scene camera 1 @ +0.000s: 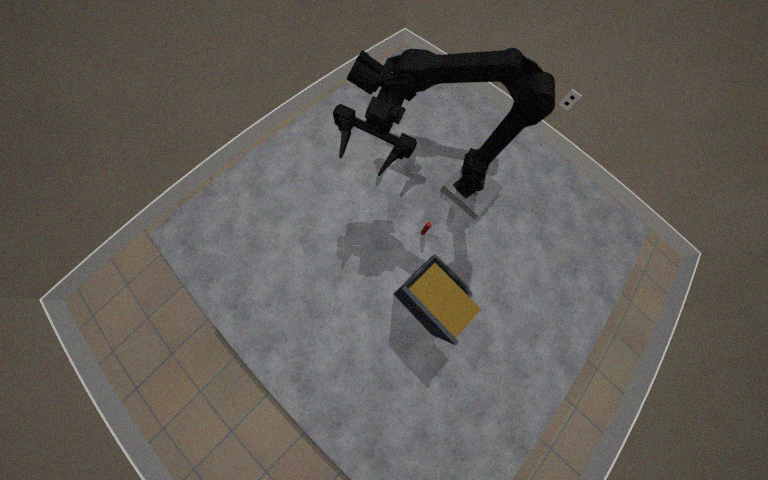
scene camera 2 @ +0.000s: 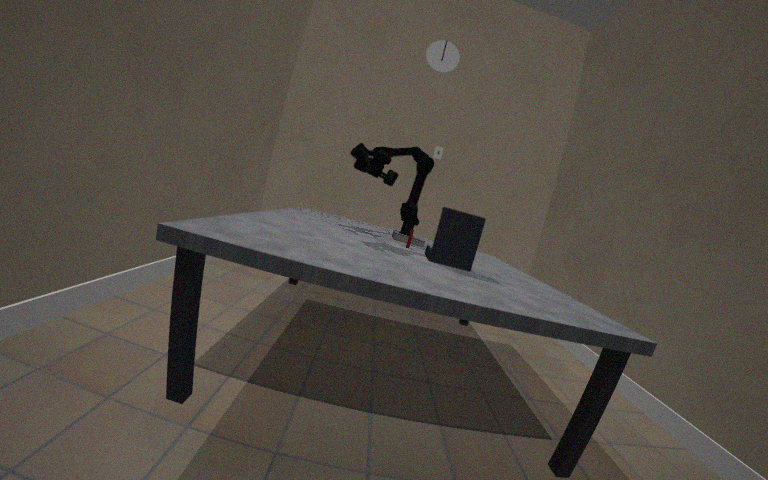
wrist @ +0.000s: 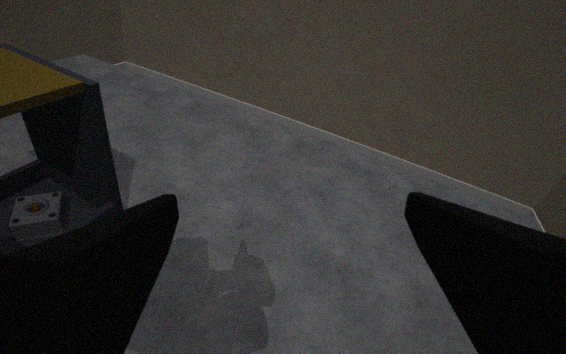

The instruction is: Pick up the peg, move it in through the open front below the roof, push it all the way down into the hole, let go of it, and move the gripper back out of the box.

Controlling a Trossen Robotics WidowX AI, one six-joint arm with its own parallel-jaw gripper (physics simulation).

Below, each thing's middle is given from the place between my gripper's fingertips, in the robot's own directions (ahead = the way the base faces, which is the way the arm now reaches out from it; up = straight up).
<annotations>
Right now my hand is 33 cm to the right of the yellow roof (scene camera 1: 435, 289), 6 cm above it and 3 cm short of it. From my hand the other things lie so: dark box (scene camera 1: 406, 297) (33 cm to the left, 16 cm below, 1 cm behind).
</annotations>
